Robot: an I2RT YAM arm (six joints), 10 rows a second.
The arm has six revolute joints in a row. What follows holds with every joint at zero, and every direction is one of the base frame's. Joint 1 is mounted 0.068 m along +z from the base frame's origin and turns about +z. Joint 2 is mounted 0.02 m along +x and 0.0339 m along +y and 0.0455 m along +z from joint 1 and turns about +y. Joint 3 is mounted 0.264 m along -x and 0.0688 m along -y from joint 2 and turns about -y. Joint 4 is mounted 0.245 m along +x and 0.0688 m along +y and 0.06 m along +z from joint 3 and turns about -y. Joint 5 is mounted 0.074 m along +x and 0.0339 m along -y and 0.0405 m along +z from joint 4 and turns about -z. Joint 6 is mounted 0.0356 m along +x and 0.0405 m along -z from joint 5 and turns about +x. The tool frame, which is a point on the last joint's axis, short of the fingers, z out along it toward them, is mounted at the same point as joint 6; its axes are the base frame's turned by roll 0, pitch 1.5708 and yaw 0 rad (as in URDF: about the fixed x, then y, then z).
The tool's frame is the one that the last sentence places.
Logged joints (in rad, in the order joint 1, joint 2, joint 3, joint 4, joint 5, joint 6), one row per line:
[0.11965 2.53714 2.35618 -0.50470 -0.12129 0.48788]
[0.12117 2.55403 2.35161 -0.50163 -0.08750 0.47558]
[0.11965 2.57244 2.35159 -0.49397 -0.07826 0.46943]
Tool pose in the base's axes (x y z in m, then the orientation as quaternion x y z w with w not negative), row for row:
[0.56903 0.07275 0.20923 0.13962 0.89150 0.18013 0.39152]
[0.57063 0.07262 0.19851 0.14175 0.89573 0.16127 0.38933]
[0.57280 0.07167 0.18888 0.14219 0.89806 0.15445 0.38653]
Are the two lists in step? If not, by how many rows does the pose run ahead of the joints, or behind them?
They are in step.
